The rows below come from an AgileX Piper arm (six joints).
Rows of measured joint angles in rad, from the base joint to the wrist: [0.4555 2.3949 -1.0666 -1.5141 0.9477 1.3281]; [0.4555 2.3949 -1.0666 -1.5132 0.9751 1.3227]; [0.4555 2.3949 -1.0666 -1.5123 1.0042 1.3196]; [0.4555 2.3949 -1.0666 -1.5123 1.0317 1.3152]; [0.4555 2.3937 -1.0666 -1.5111 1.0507 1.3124]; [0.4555 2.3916 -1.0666 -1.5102 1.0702 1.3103]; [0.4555 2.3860 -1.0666 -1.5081 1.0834 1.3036]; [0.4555 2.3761 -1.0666 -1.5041 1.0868 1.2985]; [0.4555 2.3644 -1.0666 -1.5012 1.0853 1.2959]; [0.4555 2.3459 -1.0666 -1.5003 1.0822 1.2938]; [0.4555 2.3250 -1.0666 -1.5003 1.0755 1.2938]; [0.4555 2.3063 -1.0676 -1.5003 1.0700 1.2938]
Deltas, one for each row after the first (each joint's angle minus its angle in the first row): [0.0000 0.0000 0.0000 0.0009 0.0274 -0.0054]; [0.0000 0.0000 0.0000 0.0018 0.0565 -0.0085]; [0.0000 0.0000 0.0000 0.0018 0.0840 -0.0129]; [0.0000 -0.0012 0.0000 0.0030 0.1030 -0.0157]; [0.0000 -0.0033 0.0000 0.0039 0.1225 -0.0178]; [0.0000 -0.0089 0.0000 0.0060 0.1357 -0.0245]; [0.0000 -0.0188 0.0000 0.0100 0.1391 -0.0296]; [0.0000 -0.0305 0.0000 0.0129 0.1376 -0.0322]; [0.0000 -0.0490 0.0000 0.0138 0.1345 -0.0343]; [0.0000 -0.0699 0.0000 0.0138 0.1278 -0.0343]; [0.0000 -0.0886 -0.0010 0.0138 0.1223 -0.0343]
